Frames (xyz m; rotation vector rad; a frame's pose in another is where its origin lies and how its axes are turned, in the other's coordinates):
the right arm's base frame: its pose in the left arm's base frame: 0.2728 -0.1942 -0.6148 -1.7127 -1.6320 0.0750
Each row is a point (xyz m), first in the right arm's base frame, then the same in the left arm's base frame.
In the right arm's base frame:
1: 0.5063 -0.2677 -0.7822
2: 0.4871 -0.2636 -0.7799
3: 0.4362 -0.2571 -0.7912
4: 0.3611 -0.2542 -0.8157
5: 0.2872 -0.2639 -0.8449
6: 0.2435 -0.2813 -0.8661
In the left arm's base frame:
1: 0.5504 -0.1434 0.3127
2: 0.5491 -0.1587 0.3003
3: 0.5511 -0.2080 0.2823
4: 0.5526 -0.2851 0.2649
5: 0.5462 -0.3646 0.2582
6: 0.5347 -0.4147 0.2635

